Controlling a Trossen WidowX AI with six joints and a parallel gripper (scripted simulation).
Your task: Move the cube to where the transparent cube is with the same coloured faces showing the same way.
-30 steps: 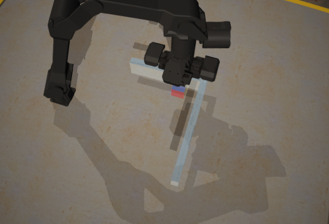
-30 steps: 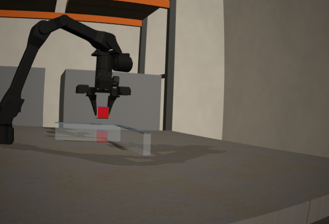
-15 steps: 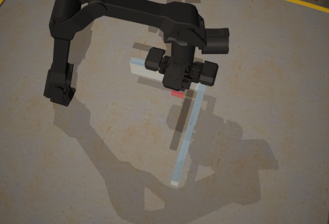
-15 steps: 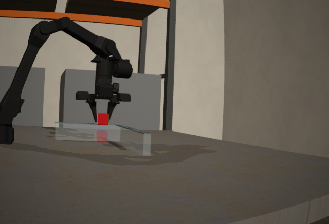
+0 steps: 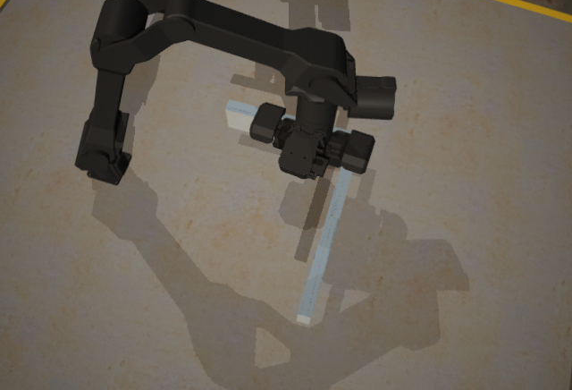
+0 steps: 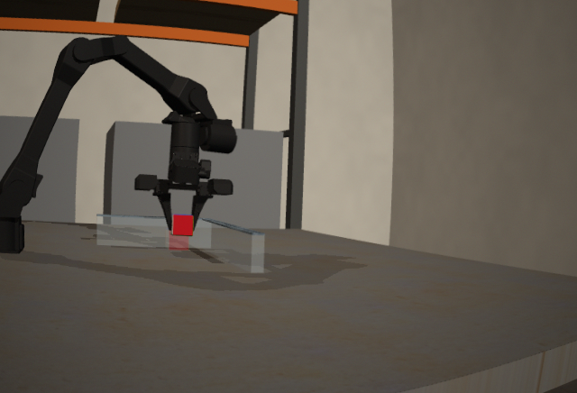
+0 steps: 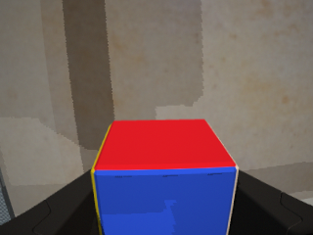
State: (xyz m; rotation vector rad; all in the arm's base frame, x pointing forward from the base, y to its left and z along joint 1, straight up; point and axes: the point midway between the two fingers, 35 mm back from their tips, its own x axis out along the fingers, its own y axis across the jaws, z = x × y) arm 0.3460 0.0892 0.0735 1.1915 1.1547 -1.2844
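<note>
The transparent cube lies 3 cm to the left of my hand and 5 cm below it.
</note>
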